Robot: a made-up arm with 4 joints.
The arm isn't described. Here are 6 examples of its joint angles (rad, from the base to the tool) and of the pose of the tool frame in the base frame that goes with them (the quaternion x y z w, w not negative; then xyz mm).
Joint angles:
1: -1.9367 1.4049 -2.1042 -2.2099
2: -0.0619 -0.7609 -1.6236 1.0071
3: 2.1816 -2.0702 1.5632 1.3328
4: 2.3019 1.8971 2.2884 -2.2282
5: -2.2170 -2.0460 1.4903 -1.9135
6: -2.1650 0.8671 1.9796 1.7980
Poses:
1: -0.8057 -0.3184 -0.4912 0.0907 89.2 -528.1 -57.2
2: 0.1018 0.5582 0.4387 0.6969 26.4 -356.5 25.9
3: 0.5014 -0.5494 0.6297 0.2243 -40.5 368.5 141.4
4: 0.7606 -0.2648 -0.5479 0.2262 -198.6 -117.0 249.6
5: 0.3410 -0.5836 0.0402 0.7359 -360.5 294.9 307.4
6: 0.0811 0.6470 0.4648 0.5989 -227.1 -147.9 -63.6
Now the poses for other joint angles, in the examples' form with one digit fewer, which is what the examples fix.
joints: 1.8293 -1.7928 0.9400 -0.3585
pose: -0.243 -0.803 0.127 0.529 477 400 144
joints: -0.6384 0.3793 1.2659 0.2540
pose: 0.250 -0.044 -0.801 0.542 307 -206 -295
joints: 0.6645 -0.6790 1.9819 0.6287
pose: 0.153 -0.485 -0.449 0.734 553 -49 -82
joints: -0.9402 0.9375 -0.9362 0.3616
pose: 0.423 -0.359 0.064 0.830 120 57 -195
